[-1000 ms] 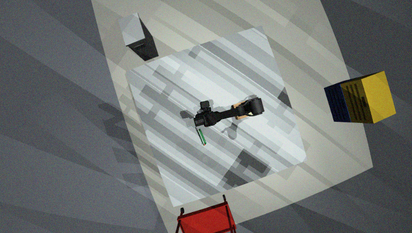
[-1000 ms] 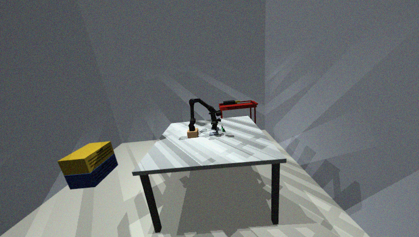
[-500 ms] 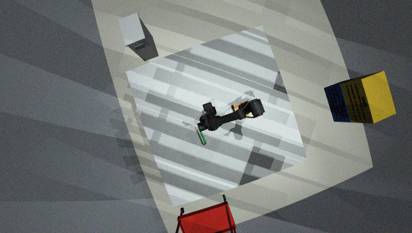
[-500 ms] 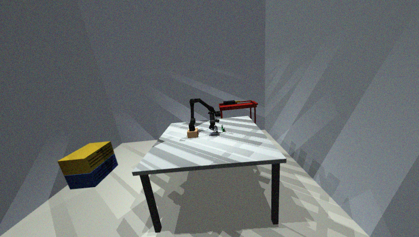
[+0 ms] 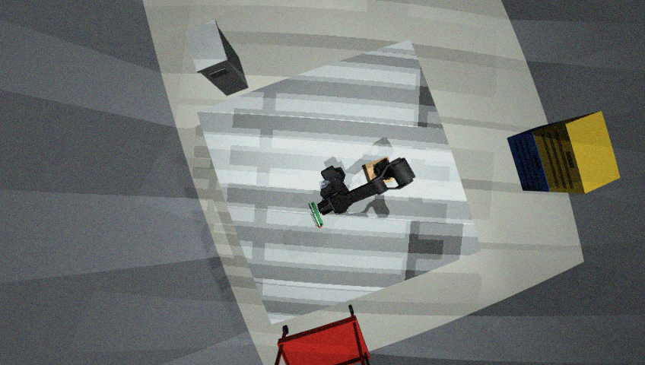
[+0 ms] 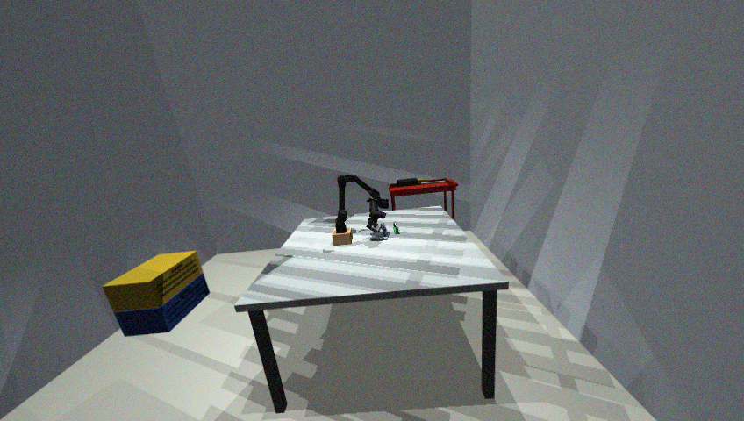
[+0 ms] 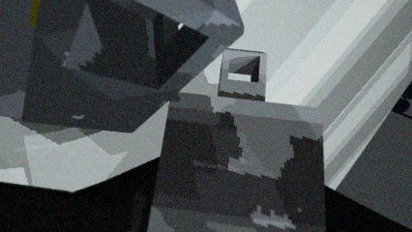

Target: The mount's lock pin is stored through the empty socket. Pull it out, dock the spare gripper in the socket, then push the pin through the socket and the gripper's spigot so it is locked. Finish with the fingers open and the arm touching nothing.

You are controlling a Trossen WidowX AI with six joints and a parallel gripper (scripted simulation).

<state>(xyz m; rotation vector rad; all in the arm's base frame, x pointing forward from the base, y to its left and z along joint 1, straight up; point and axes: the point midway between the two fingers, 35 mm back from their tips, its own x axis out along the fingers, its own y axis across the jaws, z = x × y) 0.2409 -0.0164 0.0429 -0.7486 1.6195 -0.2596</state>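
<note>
The spare gripper lies 1 cm ahead of my gripper tip, 1 cm to the left of it and 1 cm above it. Round my gripper tip: green part (14 cm ahead, 19 cm to the left, 7 cm below); then grey mount (4 cm ahead, 6 cm to the left, 4 cm below).
</note>
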